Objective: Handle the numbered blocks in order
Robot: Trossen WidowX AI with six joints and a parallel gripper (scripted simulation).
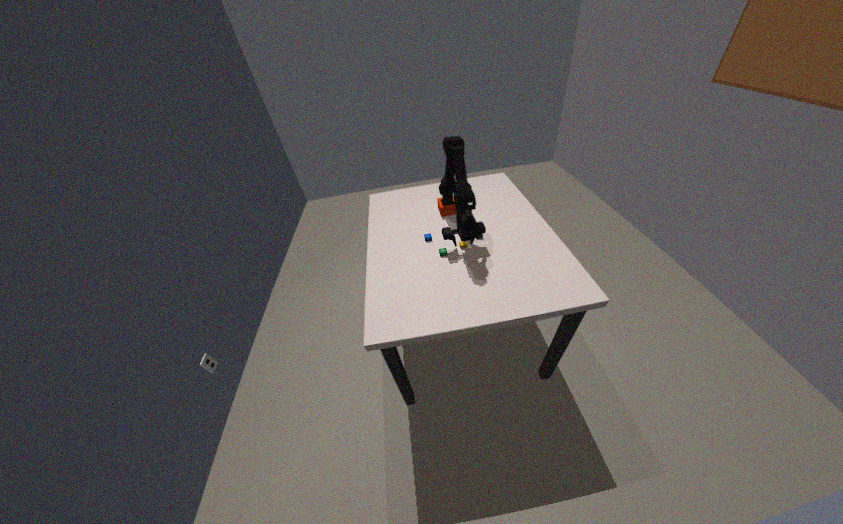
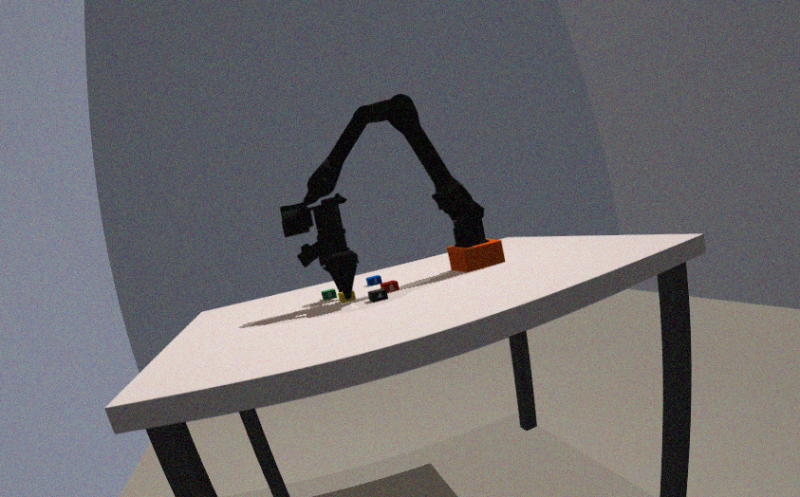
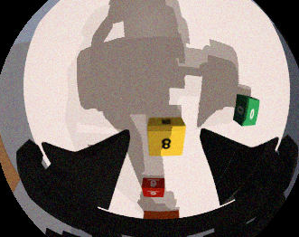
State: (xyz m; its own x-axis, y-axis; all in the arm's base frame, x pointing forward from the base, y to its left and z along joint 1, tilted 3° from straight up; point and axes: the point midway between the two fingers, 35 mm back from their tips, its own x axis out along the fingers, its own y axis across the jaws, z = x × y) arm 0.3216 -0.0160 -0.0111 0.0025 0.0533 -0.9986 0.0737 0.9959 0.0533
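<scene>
The yellow block is right at my gripper tip. From my gripper tip the other things lie so: red block 100 mm behind, 20 mm to the left; black block 90 mm to the left, 50 mm behind; green block 100 mm to the right, 20 mm ahead.
</scene>
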